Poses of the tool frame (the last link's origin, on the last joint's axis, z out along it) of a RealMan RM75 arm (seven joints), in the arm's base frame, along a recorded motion.
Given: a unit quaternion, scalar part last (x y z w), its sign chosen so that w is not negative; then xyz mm.
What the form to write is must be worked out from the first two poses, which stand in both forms.
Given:
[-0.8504, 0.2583, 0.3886, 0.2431, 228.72, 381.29, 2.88]
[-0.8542, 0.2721, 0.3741, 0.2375, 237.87, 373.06, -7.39]
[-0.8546, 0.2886, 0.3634, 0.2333, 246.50, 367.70, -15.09]
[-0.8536, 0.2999, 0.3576, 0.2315, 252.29, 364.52, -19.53]
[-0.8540, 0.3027, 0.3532, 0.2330, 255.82, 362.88, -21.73]
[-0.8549, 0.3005, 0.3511, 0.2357, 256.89, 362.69, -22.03]
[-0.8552, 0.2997, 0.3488, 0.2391, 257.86, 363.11, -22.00]
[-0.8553, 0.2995, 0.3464, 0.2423, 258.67, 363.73, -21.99]
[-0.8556, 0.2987, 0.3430, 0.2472, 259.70, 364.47, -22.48]
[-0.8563, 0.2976, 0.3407, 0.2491, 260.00, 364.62, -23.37]
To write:
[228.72, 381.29, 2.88, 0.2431, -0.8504, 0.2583, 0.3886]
[237.87, 373.06, -7.39, 0.2375, -0.8542, 0.2721, 0.3741]
[246.50, 367.70, -15.09, 0.2333, -0.8546, 0.2886, 0.3634]
[252.29, 364.52, -19.53, 0.2315, -0.8536, 0.2999, 0.3576]
[255.82, 362.88, -21.73, 0.2330, -0.8540, 0.3027, 0.3532]
[256.89, 362.69, -22.03, 0.2357, -0.8549, 0.3005, 0.3511]
[257.86, 363.11, -22.00, 0.2391, -0.8552, 0.2997, 0.3488]
[258.67, 363.73, -21.99, 0.2423, -0.8553, 0.2995, 0.3464]
[259.70, 364.47, -22.48, 0.2472, -0.8556, 0.2987, 0.3430]
[260.00, 364.62, -23.37, 0.2491, -0.8563, 0.2976, 0.3407]

